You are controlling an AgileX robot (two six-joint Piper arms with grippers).
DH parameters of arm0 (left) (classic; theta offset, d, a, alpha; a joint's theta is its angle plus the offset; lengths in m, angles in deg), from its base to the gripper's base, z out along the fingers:
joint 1: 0 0.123 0 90
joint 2: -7.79 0 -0.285 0
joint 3: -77.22 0 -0.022 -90
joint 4: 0 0.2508 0 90
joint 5: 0 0 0.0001 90
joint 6: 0 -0.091 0 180
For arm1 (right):
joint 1: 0 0.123 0 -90
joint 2: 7.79 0 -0.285 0
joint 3: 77.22 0 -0.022 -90
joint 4: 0 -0.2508 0 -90
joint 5: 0 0 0.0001 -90
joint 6: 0 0.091 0 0
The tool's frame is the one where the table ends.
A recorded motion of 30 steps. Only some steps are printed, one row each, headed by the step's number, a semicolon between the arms.
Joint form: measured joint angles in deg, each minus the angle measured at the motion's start. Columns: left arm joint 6, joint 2, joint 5, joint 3, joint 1, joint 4; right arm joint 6, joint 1, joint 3, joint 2, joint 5, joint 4.
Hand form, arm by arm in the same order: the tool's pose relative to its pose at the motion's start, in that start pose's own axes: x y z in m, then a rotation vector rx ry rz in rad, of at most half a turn. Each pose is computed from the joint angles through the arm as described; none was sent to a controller.
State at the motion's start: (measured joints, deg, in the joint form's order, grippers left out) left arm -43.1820 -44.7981 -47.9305 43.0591 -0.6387 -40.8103; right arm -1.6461 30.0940 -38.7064 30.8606 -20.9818 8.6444
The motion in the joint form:
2: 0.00 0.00 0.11 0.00 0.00 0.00; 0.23 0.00 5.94 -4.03 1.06 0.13
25: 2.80 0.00 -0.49 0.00 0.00 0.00; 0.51 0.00 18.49 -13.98 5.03 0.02
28: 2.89 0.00 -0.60 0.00 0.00 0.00; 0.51 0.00 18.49 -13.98 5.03 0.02
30: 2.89 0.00 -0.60 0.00 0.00 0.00; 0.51 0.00 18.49 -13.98 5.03 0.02
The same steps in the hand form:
2: -0.0001 0.0001 0.0000 -0.0013 -0.0014 0.0000; 0.0262 0.0043 -0.0061 -0.0043 0.0143 0.0001
25: 0.0006 -0.0005 0.0000 0.0057 0.0064 -0.0489; 0.0797 0.0137 -0.0200 -0.0109 -0.0102 0.0048
28: 0.0007 -0.0007 0.0000 0.0070 0.0078 -0.0504; 0.0797 0.0137 -0.0200 -0.0109 -0.0102 0.0048
30: 0.0007 -0.0007 0.0000 0.0070 0.0078 -0.0504; 0.0797 0.0137 -0.0200 -0.0109 -0.0102 0.0048

